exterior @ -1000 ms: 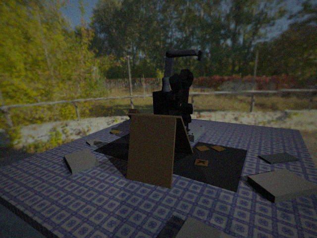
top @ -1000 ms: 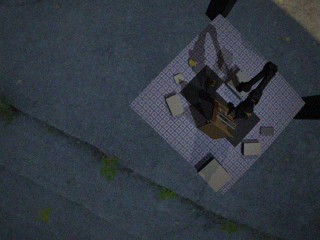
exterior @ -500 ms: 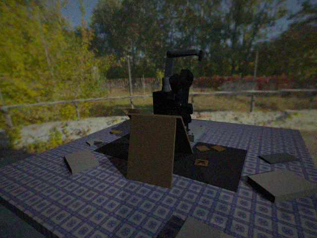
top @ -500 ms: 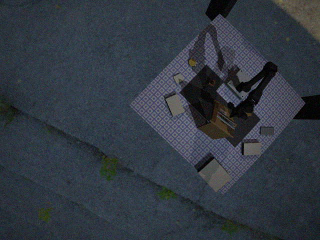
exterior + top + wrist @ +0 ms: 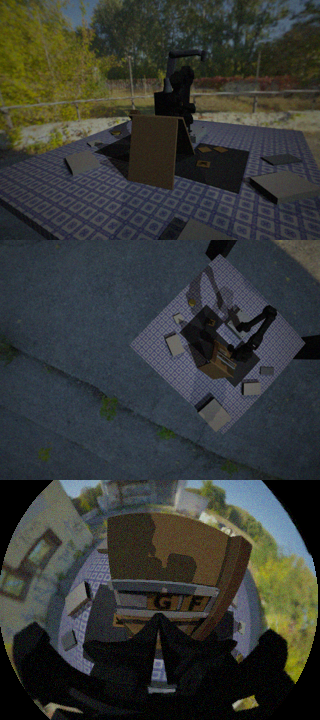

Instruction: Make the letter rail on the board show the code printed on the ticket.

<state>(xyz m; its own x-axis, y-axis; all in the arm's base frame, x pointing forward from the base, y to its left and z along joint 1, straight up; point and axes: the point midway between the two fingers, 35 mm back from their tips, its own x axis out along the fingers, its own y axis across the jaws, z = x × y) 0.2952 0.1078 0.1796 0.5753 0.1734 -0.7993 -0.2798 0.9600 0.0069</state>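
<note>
Right now my gripper tip is 3 cm short of the letter tile marked g and 3 cm above it. The rest, counted from my gripper tip: brown letter board: 10 cm below, 5 cm ahead, 1 cm to the right; then letter tile marked f: 6 cm to the right, 5 cm ahead, 3 cm below; then dark mat: 20 cm below, 11 cm behind, 10 cm to the right.
</note>
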